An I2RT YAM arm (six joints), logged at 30 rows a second.
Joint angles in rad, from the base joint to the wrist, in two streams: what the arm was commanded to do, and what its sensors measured. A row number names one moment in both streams.
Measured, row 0: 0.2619, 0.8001, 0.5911, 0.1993, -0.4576, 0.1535
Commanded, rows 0 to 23: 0.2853, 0.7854, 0.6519, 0.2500, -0.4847, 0.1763; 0.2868, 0.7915, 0.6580, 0.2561, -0.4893, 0.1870; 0.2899, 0.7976, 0.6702, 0.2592, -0.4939, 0.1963; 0.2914, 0.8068, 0.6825, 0.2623, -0.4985, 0.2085; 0.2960, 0.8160, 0.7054, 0.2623, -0.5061, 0.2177; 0.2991, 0.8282, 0.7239, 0.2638, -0.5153, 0.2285; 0.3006, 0.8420, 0.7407, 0.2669, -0.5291, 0.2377; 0.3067, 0.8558, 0.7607, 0.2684, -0.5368, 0.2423; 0.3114, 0.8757, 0.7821, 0.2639, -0.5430, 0.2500; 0.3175, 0.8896, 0.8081, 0.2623, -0.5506, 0.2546; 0.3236, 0.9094, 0.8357, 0.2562, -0.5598, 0.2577; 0.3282, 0.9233, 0.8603, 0.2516, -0.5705, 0.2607; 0.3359, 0.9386, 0.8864, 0.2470, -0.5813, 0.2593; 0.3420, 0.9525, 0.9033, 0.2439, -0.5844, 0.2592; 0.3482, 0.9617, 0.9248, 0.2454, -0.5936, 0.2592; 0.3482, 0.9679, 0.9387, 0.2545, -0.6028, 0.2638; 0.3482, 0.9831, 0.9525, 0.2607, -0.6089, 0.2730; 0.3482, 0.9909, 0.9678, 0.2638, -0.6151, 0.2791; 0.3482, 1.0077, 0.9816, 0.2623, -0.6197, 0.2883; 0.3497, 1.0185, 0.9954, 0.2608, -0.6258, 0.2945; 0.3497, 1.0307, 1.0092, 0.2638, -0.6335, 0.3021; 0.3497, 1.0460, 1.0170, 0.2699, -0.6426, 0.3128; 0.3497, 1.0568, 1.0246, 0.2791, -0.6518, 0.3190; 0.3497, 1.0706, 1.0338, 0.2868, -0.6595, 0.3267
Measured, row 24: 0.3374, 1.0298, 0.9653, 0.2279, -0.6041, 0.2829
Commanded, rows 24 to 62: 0.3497, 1.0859, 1.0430, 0.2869, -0.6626, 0.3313; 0.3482, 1.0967, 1.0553, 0.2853, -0.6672, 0.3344; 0.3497, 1.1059, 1.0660, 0.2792, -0.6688, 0.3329; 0.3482, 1.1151, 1.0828, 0.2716, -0.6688, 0.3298; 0.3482, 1.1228, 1.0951, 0.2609, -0.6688, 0.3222; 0.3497, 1.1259, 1.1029, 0.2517, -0.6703, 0.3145; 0.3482, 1.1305, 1.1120, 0.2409, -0.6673, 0.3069; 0.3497, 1.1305, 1.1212, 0.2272, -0.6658, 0.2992; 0.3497, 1.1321, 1.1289, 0.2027, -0.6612, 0.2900; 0.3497, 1.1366, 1.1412, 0.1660, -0.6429, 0.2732; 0.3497, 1.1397, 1.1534, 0.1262, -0.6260, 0.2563; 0.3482, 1.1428, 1.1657, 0.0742, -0.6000, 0.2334; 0.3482, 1.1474, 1.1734, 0.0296, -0.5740, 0.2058; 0.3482, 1.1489, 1.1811, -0.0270, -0.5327, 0.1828; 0.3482, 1.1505, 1.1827, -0.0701, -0.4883, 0.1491; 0.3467, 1.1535, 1.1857, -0.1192, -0.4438, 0.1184; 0.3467, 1.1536, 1.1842, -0.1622, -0.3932, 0.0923; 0.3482, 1.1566, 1.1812, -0.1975, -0.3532, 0.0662; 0.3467, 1.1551, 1.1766, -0.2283, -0.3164, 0.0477; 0.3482, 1.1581, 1.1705, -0.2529, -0.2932, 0.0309; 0.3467, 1.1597, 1.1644, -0.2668, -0.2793, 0.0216; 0.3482, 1.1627, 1.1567, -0.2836, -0.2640, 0.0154; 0.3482, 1.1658, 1.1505, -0.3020, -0.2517, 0.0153; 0.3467, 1.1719, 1.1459, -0.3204, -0.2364, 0.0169; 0.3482, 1.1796, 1.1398, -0.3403, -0.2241, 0.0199; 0.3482, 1.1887, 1.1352, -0.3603, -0.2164, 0.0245; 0.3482, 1.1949, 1.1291, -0.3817, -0.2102, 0.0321; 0.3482, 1.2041, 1.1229, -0.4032, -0.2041, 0.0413; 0.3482, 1.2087, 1.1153, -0.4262, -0.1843, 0.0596; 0.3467, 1.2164, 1.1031, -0.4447, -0.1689, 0.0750; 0.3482, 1.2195, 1.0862, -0.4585, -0.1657, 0.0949; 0.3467, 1.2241, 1.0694, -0.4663, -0.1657, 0.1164; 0.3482, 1.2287, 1.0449, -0.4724, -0.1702, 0.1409; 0.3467, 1.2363, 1.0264, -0.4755, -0.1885, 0.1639; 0.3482, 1.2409, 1.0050, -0.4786, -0.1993, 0.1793; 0.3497, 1.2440, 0.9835, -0.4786, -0.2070, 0.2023; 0.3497, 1.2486, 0.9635, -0.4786, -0.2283, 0.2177; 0.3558, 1.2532, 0.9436, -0.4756, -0.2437, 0.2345; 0.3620, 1.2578, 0.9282, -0.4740, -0.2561, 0.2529
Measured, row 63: 0.3386, 1.2442, 0.9749, -0.4553, -0.2108, 0.1631
